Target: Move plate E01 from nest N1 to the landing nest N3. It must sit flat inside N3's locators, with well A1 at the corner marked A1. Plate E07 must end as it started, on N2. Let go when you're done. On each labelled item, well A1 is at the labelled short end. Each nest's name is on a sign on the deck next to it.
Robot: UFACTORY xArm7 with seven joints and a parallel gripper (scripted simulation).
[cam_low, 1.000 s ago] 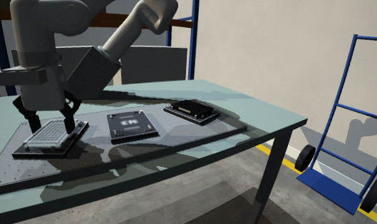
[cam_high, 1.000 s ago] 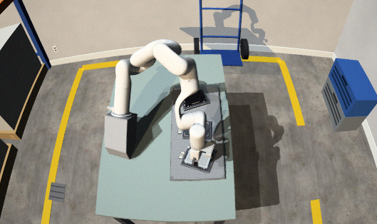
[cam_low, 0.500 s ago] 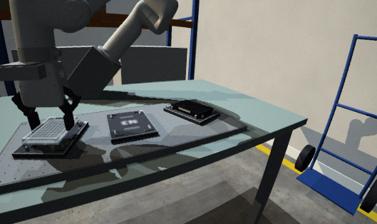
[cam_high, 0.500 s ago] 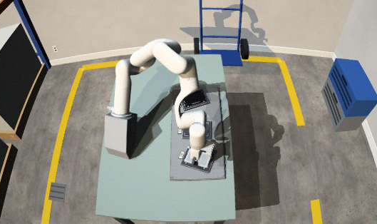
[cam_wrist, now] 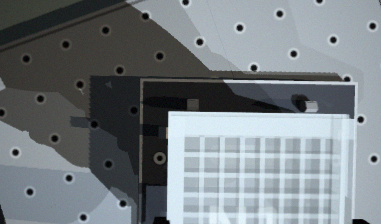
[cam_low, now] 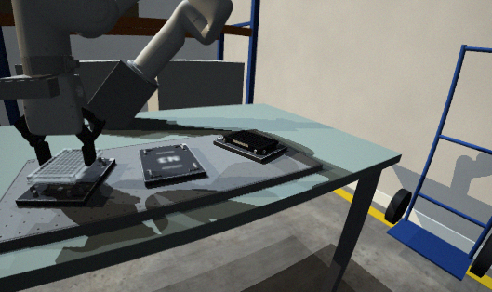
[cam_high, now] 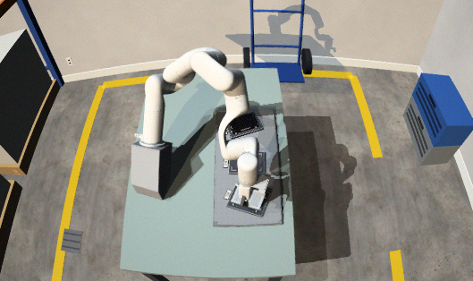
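Now: the nest N1 40 mm below my hand. The rest, counted from my hand: clear well plate E01 (10 mm below); landing nest N3 (10 mm behind, 200 mm to the left, 40 mm below); black plate E07 (40 mm behind, 420 mm to the left, 30 mm below).
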